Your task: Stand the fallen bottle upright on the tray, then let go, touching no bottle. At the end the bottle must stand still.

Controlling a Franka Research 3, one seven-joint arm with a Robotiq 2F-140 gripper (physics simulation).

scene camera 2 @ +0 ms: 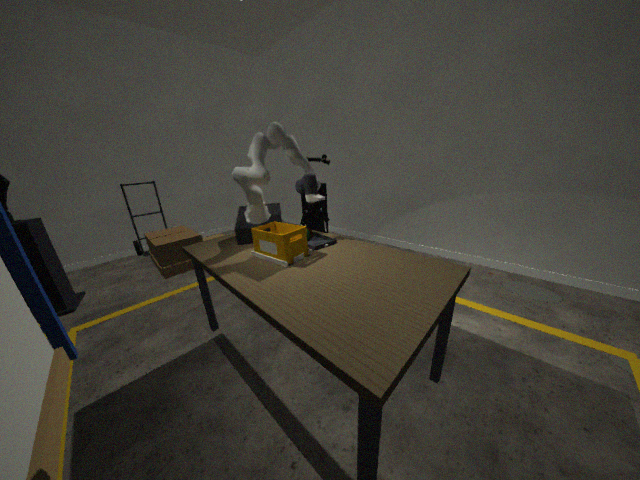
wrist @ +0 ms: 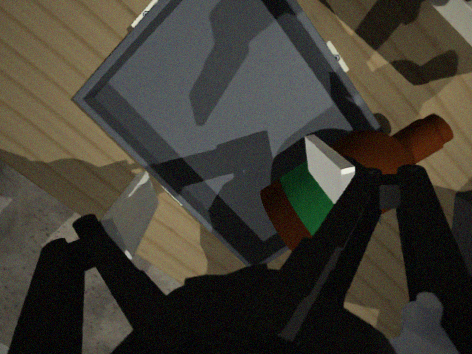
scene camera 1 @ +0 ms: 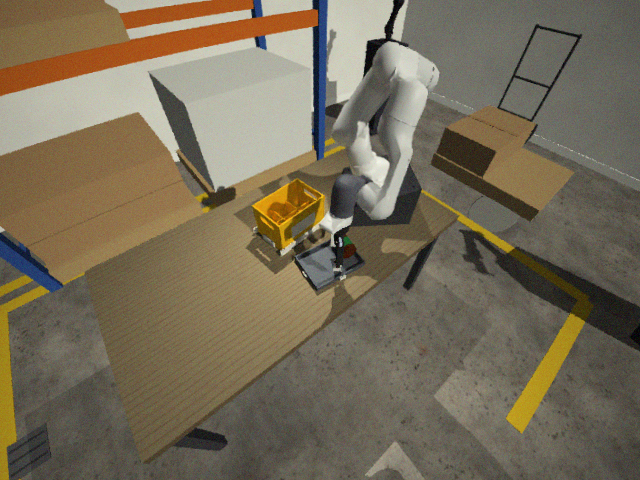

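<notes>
The fallen brown bottle [scene camera 1: 349, 251] [wrist: 370, 149] with a green label lies on its side at one corner of the grey tray [scene camera 1: 314, 262] [scene camera 2: 324, 242] [wrist: 165, 90]. In the wrist view its base is over the tray and its neck points right, out past the rim. My gripper [scene camera 1: 339, 271] [wrist: 228, 171] is open with nothing between its fingers. In the wrist view, the right fingertip hangs in front of the bottle's labelled part and hides some of it; whether they touch cannot be told. The left fingertip is outside the tray's lower left rim. The fingers are hidden in scene camera 2's view.
A yellow crate [scene camera 1: 269, 231] [scene camera 2: 284, 243] with brown shapes inside stands beside the tray on the wooden table [scene camera 1: 206, 310] [scene camera 2: 361, 289]. The robot's dark base block [scene camera 1: 408, 198] is behind the tray. The table's edge runs close to the tray's outer corner.
</notes>
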